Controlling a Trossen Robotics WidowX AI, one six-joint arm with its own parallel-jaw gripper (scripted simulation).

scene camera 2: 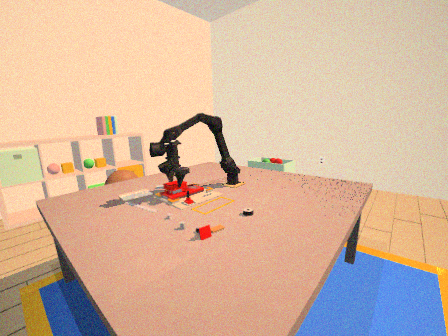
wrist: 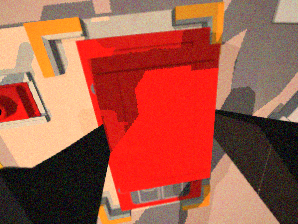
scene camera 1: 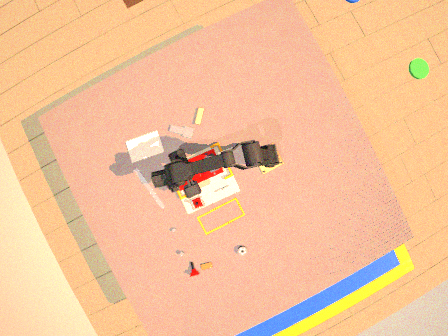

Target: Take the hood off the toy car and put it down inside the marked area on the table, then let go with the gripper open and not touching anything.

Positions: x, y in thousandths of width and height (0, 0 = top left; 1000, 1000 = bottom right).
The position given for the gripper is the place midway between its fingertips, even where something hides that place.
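Gripper (wrist: 532, 547): carrying a red hood (wrist: 532, 480). White sheet (scene camera 1: 331, 433) visible; toy car (wrist: 327, 212) likewise.
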